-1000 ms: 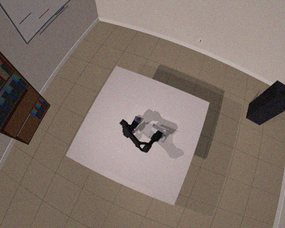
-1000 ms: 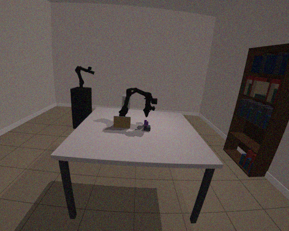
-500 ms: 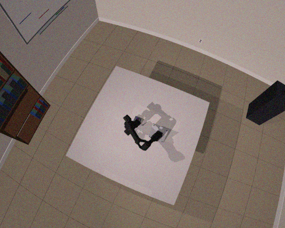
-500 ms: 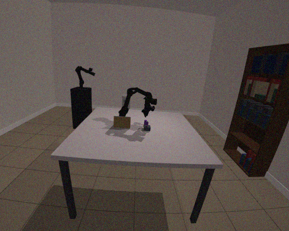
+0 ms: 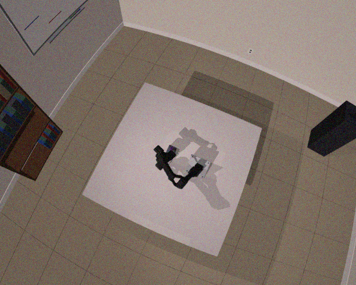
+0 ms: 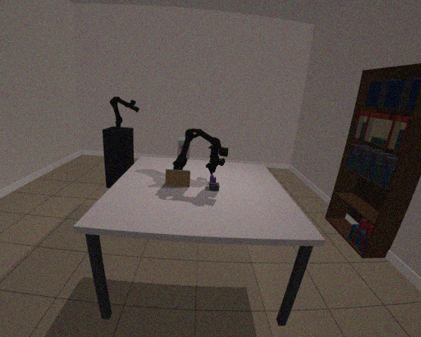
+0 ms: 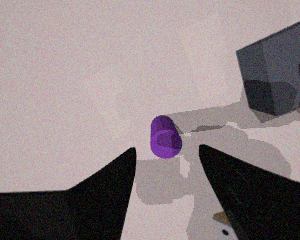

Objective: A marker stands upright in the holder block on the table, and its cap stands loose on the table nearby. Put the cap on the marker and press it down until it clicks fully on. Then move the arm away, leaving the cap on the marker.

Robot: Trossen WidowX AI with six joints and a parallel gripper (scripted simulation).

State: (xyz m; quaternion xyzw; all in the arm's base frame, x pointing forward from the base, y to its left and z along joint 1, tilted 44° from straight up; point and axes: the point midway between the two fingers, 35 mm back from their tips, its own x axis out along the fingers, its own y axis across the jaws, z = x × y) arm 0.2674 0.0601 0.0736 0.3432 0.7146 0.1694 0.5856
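Right now my gripper tip is 40 mm above the purple cap. Also, from my gripper tip: holder block (140 mm to the right, 50 mm below, 20 mm ahead).
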